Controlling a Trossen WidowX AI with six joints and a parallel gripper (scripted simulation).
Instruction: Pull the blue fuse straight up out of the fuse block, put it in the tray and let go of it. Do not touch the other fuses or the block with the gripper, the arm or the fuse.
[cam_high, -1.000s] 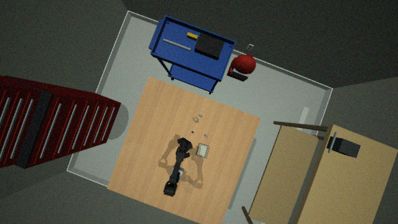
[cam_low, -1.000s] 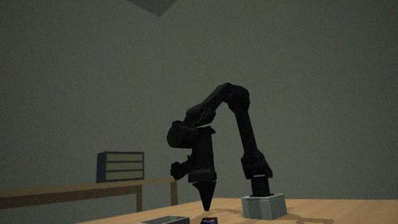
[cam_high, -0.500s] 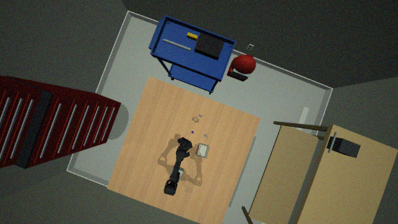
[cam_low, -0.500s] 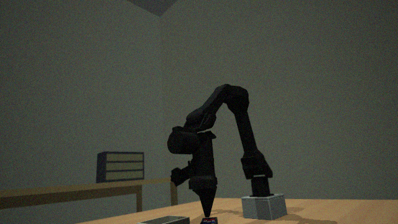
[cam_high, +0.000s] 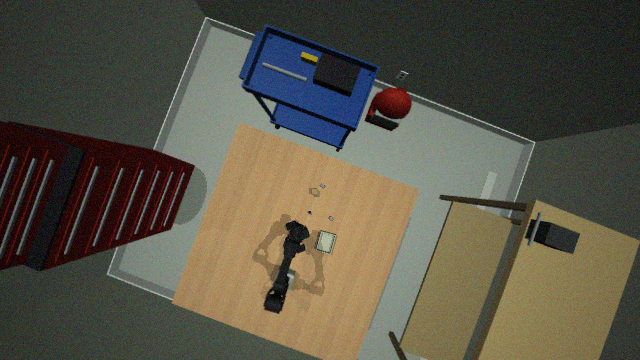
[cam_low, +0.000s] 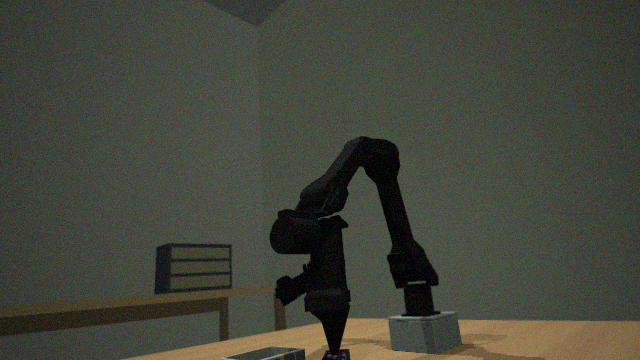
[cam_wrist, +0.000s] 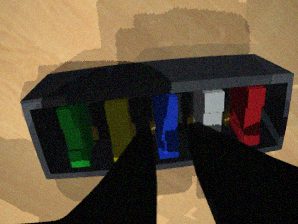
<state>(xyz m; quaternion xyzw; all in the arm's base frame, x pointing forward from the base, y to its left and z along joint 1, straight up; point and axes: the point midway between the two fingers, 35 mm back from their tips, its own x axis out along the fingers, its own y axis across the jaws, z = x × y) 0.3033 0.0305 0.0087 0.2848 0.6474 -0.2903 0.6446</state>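
My gripper tip is now 2 cm above the blue fuse.
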